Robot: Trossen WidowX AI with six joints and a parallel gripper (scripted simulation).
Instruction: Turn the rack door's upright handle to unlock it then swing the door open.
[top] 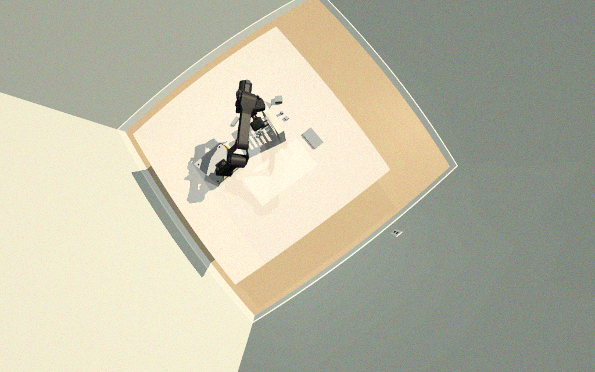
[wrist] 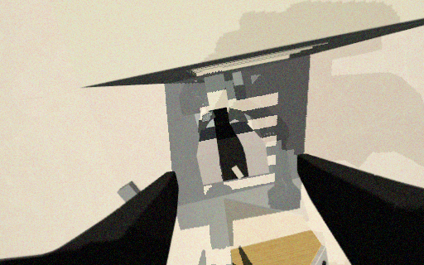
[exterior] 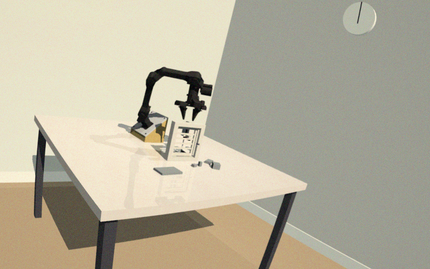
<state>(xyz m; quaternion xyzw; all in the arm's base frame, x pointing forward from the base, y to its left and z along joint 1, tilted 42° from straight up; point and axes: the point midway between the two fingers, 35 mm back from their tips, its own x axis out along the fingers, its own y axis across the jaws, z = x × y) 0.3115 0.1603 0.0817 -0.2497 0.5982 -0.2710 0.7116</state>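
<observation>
Now: gripper tip 1 cm past the door handle and 8 cm above it. Round my gripper tip: flat grey plate (23 cm ahead, 23 cm to the right, 21 cm below).
</observation>
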